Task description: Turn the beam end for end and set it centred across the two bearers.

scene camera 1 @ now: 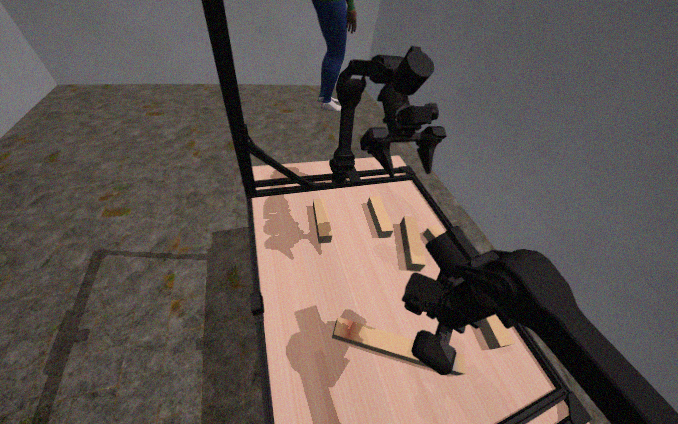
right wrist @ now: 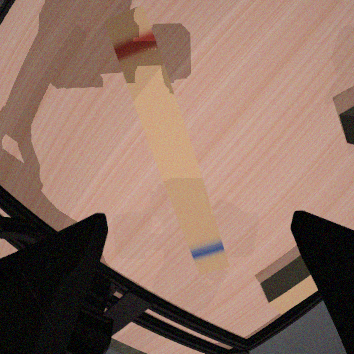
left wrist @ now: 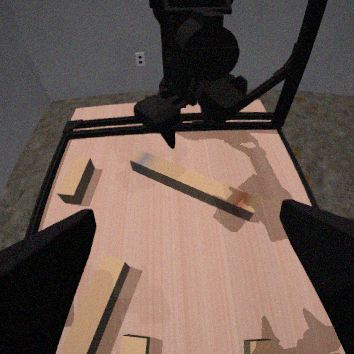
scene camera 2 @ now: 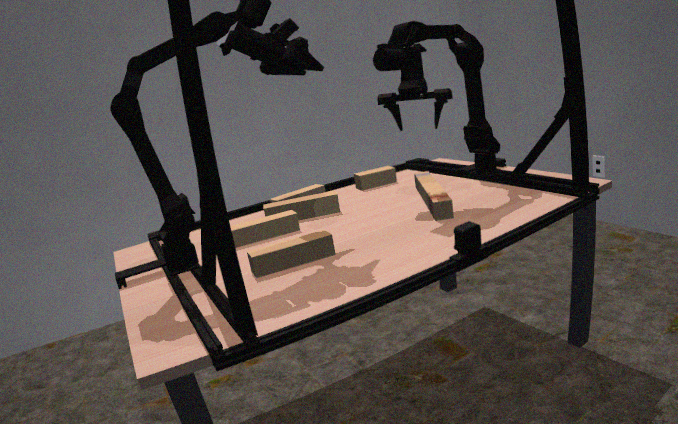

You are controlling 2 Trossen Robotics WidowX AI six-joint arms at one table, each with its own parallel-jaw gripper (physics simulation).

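Places are measured from the left arm's base along level axes (x back, y right, z up), in centimetres.
Pixels of known places: left gripper, between the fingertips: (scene camera 1: 411, 175) (left wrist: 188, 214) (scene camera 2: 313, 71); right gripper, between the fingertips: (scene camera 1: 424, 324) (right wrist: 201, 222) (left wrist: 189, 135) (scene camera 2: 418, 129); left arm's base, origin of its link: (scene camera 1: 338, 178) (scene camera 2: 182, 268); right arm's base, origin of its link: (right wrist: 94, 285) (scene camera 2: 486, 171).
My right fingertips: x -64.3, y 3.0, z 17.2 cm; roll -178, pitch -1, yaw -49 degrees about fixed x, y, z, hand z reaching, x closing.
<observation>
Ahead of a thing's pixels: the offset from my right fingertips to its top centre. "pt": to the spot under its first point.
The beam {dx -1.1, dy +0.7, dz -14.7 cm} (scene camera 1: 380, 341) (scene camera 2: 433, 192) (left wrist: 185, 177) (right wrist: 170, 135) lies flat and slanted on the table, with a red band {pt dx +5.7, dy +11.6, dz -14.7 cm} (right wrist: 136, 46) near one end and a blue band {pt dx -7.8, dy -10.7, dz -14.7 cm} (right wrist: 208, 250) near the other. In scene camera 1 the red end points left, and an arm part covers the blue band. Two parallel blocks, seemingly the bearers, stand apart: one {dx +43.5, dy +9.6, dz -14.7 cm} (scene camera 1: 321, 220) (scene camera 2: 292, 254) (left wrist: 260, 346) and another {dx +41.1, dy -12.6, dz -14.7 cm} (scene camera 1: 380, 217) (scene camera 2: 265, 228) (left wrist: 135, 345). My left gripper (scene camera 1: 410, 173) (left wrist: 188, 214) is open, high above the table. My right gripper (scene camera 2: 418, 129) (right wrist: 201, 222) is open above the beam, near its blue end.
A longer block {dx +27.4, dy -19.4, dz -14.1 cm} (scene camera 1: 411, 245) (scene camera 2: 302, 206) (left wrist: 95, 305) lies beside the bearers, with a partly hidden block {dx +22.9, dy -30.9, dz -14.7 cm} (scene camera 1: 434, 233) (scene camera 2: 295, 192) beyond it. A short block {dx -3.8, dy -29.8, dz -14.4 cm} (scene camera 1: 495, 332) (scene camera 2: 375, 178) (left wrist: 76, 180) lies near the far rail in scene camera 2. A black frame edges the table.
</observation>
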